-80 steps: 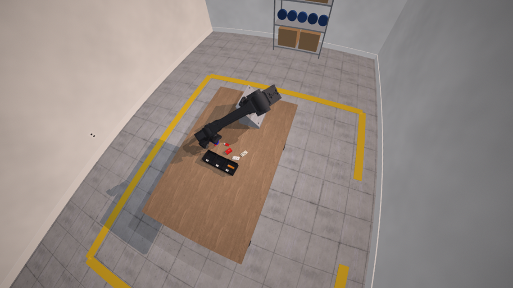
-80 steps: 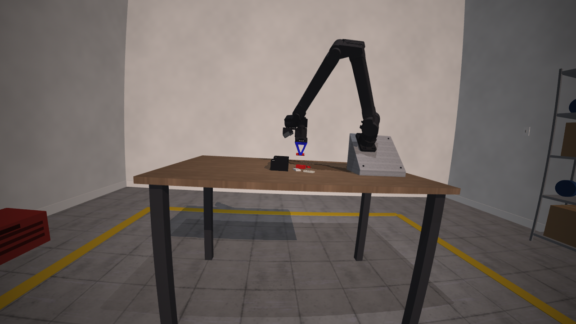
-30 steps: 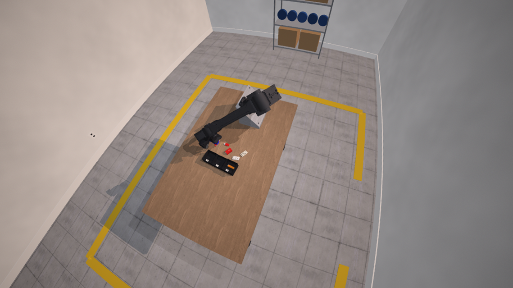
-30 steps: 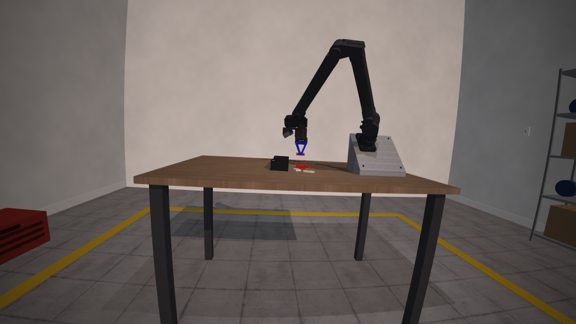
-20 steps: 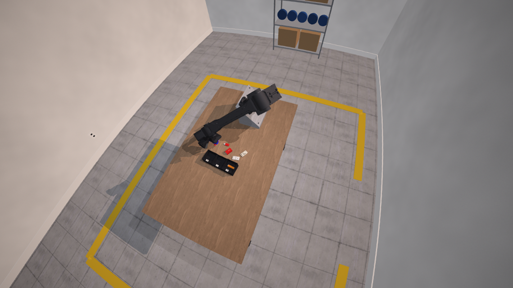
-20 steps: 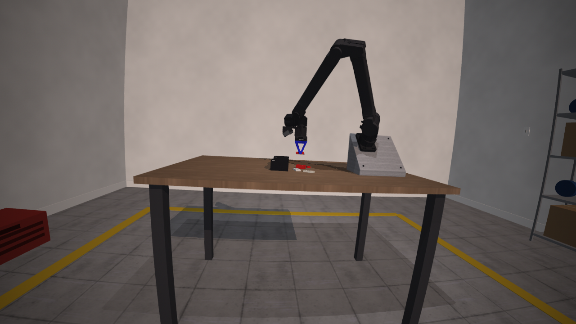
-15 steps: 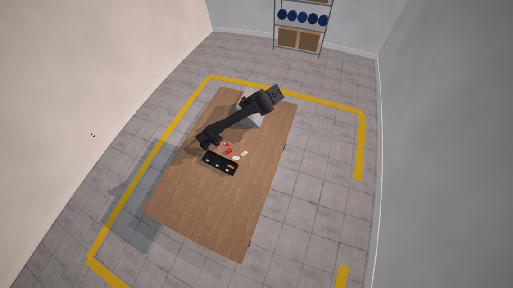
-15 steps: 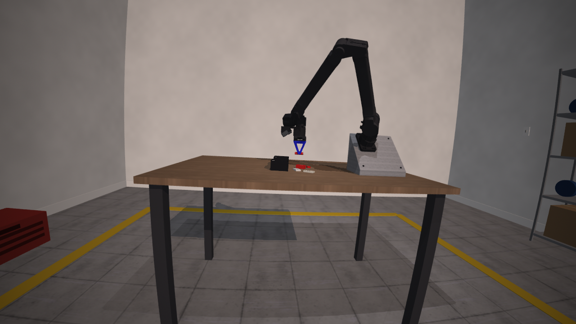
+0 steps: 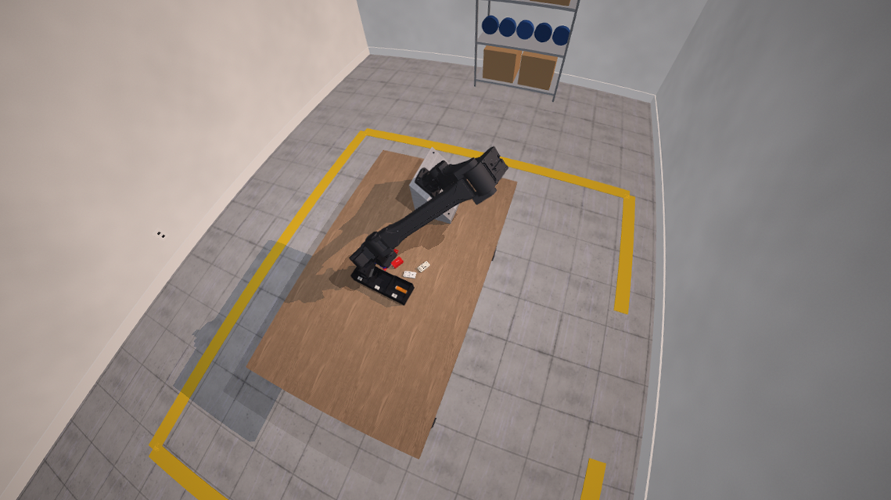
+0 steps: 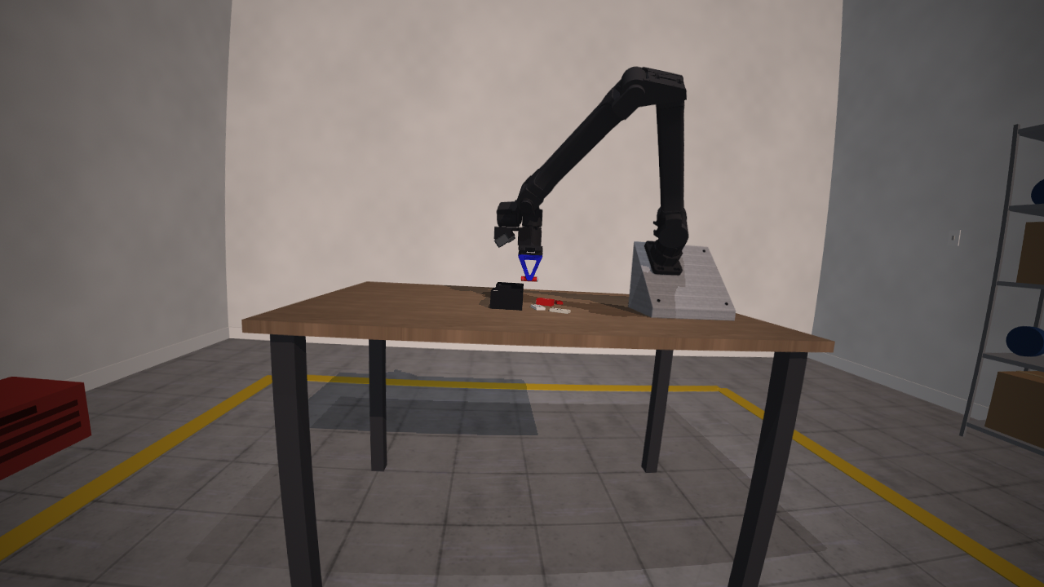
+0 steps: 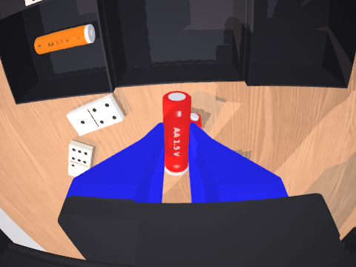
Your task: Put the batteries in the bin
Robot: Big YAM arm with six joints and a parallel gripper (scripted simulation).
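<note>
The orange cylindrical battery lies 6 cm ahead of my hand, 8 cm to the left of it and 6 cm below it. From my hand the other things lie so: black bin: 6 cm ahead, 1 cm to the right, 5 cm below; red nine-volt battery: 4 cm behind, 7 cm below; red cylindrical battery: right at my hand.
</note>
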